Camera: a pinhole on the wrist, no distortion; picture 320 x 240 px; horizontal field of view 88.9 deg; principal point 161.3 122.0 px. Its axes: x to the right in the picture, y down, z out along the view. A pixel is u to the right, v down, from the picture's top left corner.
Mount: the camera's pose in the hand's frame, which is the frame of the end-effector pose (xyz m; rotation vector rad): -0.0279 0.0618 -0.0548 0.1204 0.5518 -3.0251
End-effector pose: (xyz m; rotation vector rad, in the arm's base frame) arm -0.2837 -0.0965 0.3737 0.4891 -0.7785 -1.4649
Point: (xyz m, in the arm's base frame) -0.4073 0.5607 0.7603
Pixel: outside the picture
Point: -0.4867 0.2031 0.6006
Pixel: 236 63
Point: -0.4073 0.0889 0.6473
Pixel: 195 23
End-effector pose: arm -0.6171 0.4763 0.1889 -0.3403 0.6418 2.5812
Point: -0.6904 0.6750 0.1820
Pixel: 22 229
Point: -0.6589 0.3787 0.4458
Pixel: outside the picture
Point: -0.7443 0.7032 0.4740
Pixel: 99 93
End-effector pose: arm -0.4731 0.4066 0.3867 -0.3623 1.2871 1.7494
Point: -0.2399 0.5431 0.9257
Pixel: 296 23
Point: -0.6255 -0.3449 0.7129
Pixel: behind the camera
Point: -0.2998 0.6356 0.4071
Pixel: 139 158
